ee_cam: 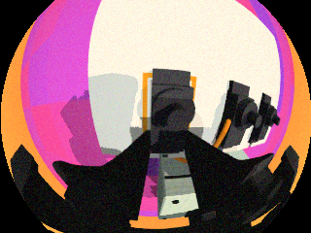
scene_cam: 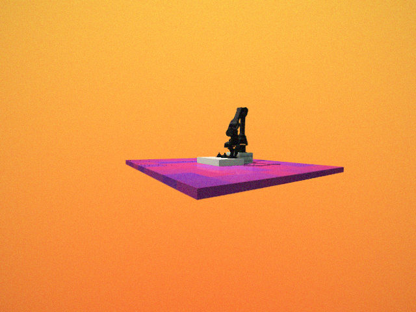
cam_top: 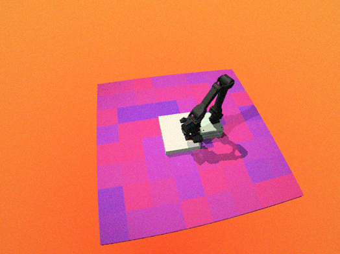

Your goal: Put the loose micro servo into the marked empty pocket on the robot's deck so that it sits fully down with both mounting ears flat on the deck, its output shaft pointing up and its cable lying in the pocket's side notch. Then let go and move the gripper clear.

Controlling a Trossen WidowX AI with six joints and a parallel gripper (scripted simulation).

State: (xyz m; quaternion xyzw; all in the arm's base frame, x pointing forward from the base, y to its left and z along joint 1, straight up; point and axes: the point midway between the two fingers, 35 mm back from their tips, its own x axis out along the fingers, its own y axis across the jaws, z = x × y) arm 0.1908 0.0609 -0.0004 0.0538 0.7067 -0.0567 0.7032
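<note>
The white robot deck is 11 cm ahead of my gripper tip, 9 cm to the right of it and 3 cm below it.
</note>
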